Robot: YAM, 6 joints.
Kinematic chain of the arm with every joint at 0, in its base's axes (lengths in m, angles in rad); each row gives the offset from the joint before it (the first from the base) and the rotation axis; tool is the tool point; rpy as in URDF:
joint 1: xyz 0 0 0.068 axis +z
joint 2: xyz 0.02 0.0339 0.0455 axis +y
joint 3: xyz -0.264 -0.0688 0 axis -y
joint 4: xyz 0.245 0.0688 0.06 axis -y
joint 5: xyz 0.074 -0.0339 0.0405 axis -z
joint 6: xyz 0.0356 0 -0.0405 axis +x
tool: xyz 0 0 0 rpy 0 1.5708 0
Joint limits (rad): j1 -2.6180..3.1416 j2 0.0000..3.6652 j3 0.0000..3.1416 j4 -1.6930..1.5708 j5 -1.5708..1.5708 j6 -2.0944..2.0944
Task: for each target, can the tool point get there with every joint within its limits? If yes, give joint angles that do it. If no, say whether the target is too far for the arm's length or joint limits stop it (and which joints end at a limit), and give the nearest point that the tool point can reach.
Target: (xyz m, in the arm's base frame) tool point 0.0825 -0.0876 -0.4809
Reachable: no: joint limits stop it (at a limit: joint 2) | nearest point 0.1041 -0.1106 -0.3672 | short by 0.118 m
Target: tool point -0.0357 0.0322 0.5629
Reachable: yes | joints 2.0654 0.9012 1.8946 -0.9525 -0.4709 0.6801
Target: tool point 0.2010 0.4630 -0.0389
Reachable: yes | joints 1.0973 2.7826 1.7757 0.0995 -1.1342 0.3099
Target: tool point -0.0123 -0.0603 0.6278
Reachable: yes | joints 1.7224 0.7986 1.6449 0.8318 -0.6418 0.5175
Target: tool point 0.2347 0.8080 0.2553
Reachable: no: too far | nearest point 0.1776 0.6114 0.2200 | short by 0.208 m
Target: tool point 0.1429 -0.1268 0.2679
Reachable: yes | joints -0.8688 0.9451 0.3181 1.0029 -0.8733 -0.5708
